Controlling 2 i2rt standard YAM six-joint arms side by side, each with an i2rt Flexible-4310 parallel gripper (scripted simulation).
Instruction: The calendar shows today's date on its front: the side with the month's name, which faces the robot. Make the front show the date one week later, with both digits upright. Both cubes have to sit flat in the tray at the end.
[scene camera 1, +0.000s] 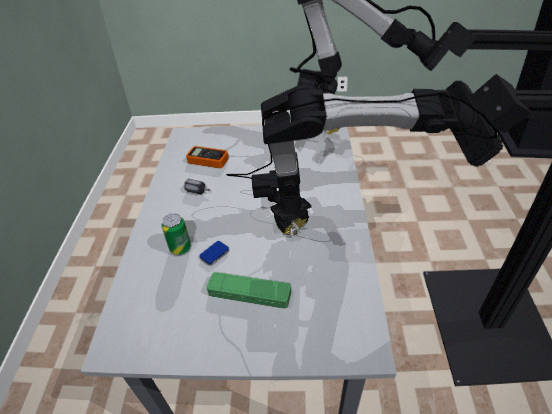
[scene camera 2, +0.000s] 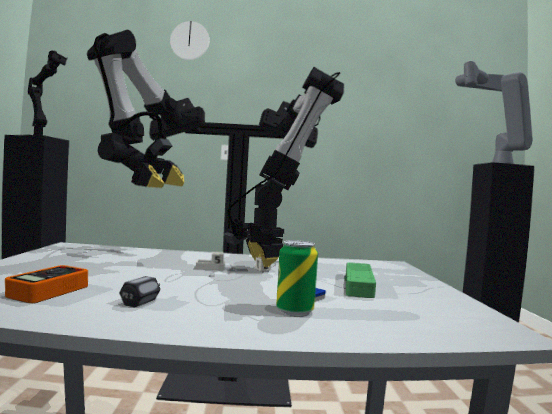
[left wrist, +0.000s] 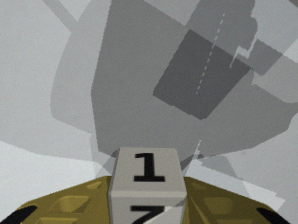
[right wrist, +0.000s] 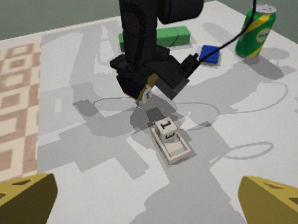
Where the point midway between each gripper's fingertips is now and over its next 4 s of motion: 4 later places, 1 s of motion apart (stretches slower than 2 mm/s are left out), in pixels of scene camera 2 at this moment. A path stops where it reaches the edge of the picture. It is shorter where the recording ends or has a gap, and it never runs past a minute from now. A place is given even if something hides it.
The left gripper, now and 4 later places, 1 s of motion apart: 263, 265; 265, 250; 246, 229; 261, 232; 295, 240
The right gripper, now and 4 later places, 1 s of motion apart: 173, 184; 182, 195; 176, 185; 184, 176; 195, 174
